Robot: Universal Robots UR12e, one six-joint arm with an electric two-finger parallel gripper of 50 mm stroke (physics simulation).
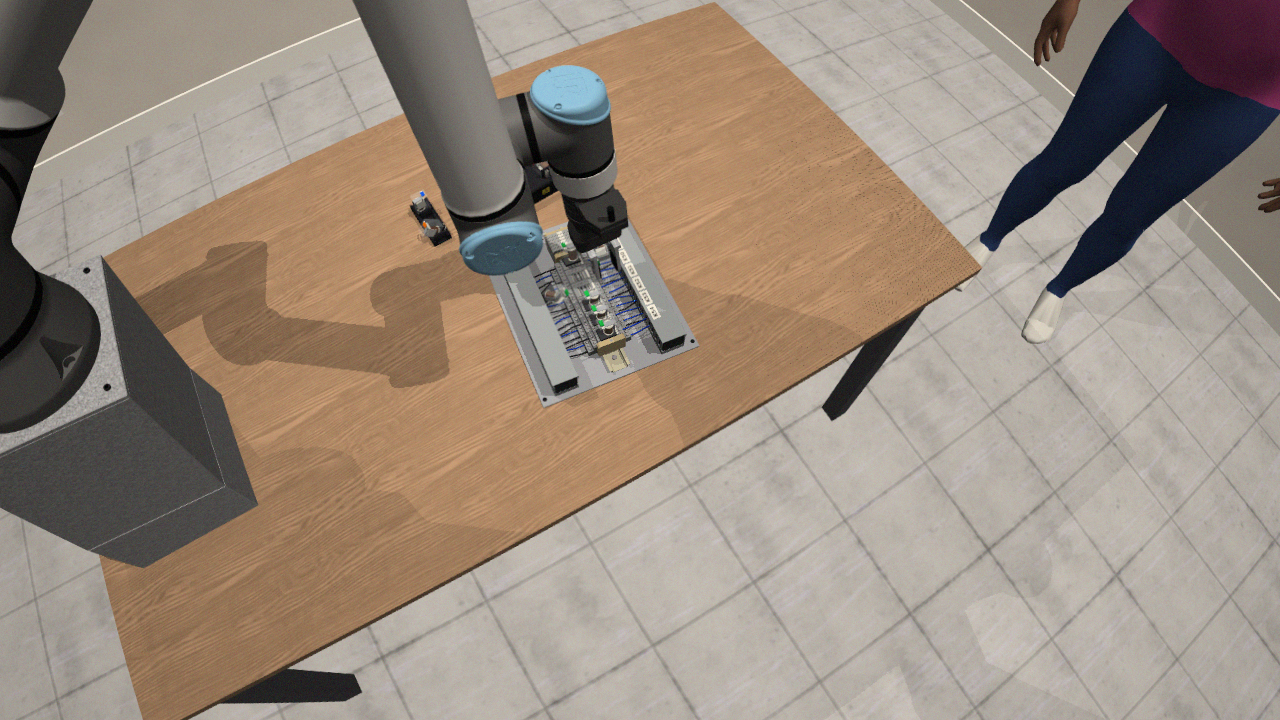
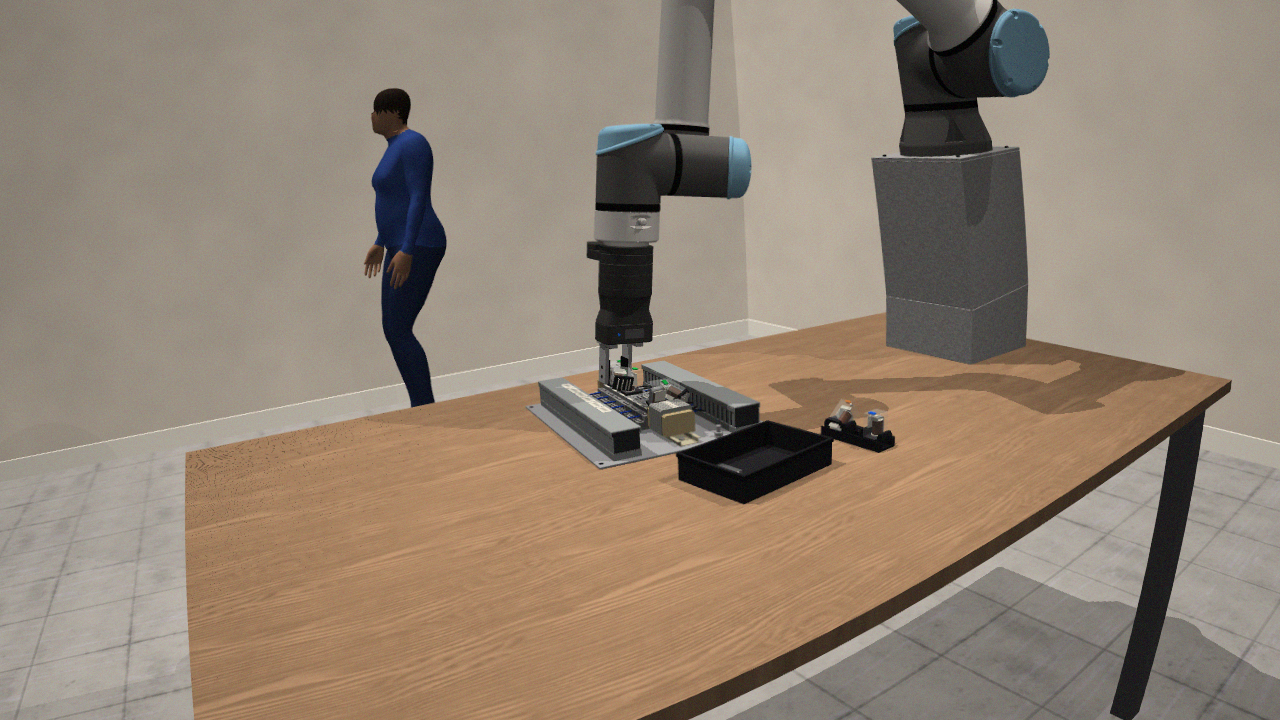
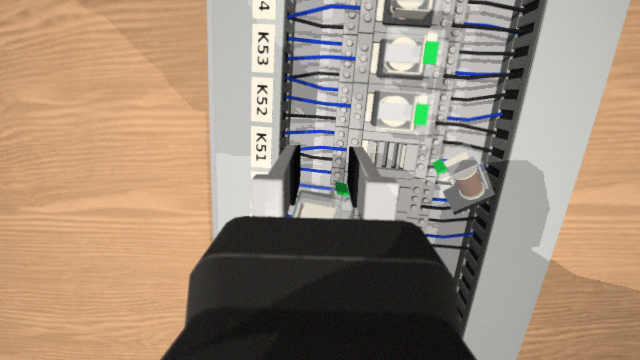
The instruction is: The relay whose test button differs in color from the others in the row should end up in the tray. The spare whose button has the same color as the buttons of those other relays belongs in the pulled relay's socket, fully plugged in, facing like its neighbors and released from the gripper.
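Places are measured from the arm's base along level axes (x ahead, y right, z down), in centimetres.
Pixels of known places: gripper, fingertip midpoint: (image 1: 606, 269) (image 2: 615, 381) (image 3: 324, 164); arm's base, origin of the base link: (image 1: 24, 357) (image 2: 946, 151).
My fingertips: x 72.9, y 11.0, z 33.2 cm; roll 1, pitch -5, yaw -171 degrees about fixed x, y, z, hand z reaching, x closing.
For each thing: its top centre in the pictures, then the offset to it from my fingertips.
- K53, middle of its top: (image 3: 414, 51) (image 1: 598, 306) dx -5.1, dy +5.2, dz -0.6 cm
- K52, middle of its top: (image 3: 405, 113) (image 2: 630, 369) (image 1: 591, 291) dx -4.5, dy +2.4, dz -0.6 cm
- K51 socket, middle of its top: (image 3: 391, 133) (image 2: 635, 394) (image 1: 588, 296) dx -4.2, dy +0.9, dz +3.1 cm
- green-button relay, middle of its top: (image 3: 473, 191) (image 2: 672, 381) (image 1: 553, 287) dx -8.5, dy -2.7, dz +1.2 cm
- orange-buttoned, middle of its top: (image 2: 843, 401) (image 1: 429, 220) dx -18.8, dy -27.5, dz +1.6 cm
- blue-buttoned, middle of its top: (image 2: 876, 411) (image 1: 418, 195) dx -18.0, dy -34.0, dz +1.5 cm
- black holder, middle of its top: (image 2: 857, 424) (image 1: 428, 215) dx -18.1, dy -30.8, dz +4.1 cm
- black tray, middle of its top: (image 2: 757, 445) (image 1: 515, 174) dx -0.8, dy -28.8, dz +2.9 cm
- beige block, middle of its top: (image 2: 670, 404) (image 1: 562, 239) dx -2.0, dy -10.4, dz +1.7 cm
My gripper (image 3: 324, 164) (image 2: 615, 371) points down over the relay row, its fingers shut on a relay (image 3: 317, 206) with a green button. That relay is tilted, partly hidden by the gripper; its pin base (image 2: 623, 382) hangs low over the sockets. Green-button relays stand at K53 (image 3: 401, 55) and K52 (image 3: 397, 111). The K51 socket (image 3: 392, 154) is empty. Another green-button relay (image 3: 467, 182) (image 1: 554, 292) lies tilted on the wires beside the row. Two spares, one orange-buttoned (image 2: 843, 411) and one blue-buttoned (image 2: 875, 420), are in a black holder (image 2: 857, 437). The black tray (image 2: 716, 479) stands beside the panel.
Grey wiring ducts (image 1: 546, 344) (image 1: 657, 317) run along both sides of the row, one with K labels. A beige block (image 2: 673, 420) ends the rail. Wires lie between sockets and ducts. A person (image 2: 407, 205) stands beyond the table.
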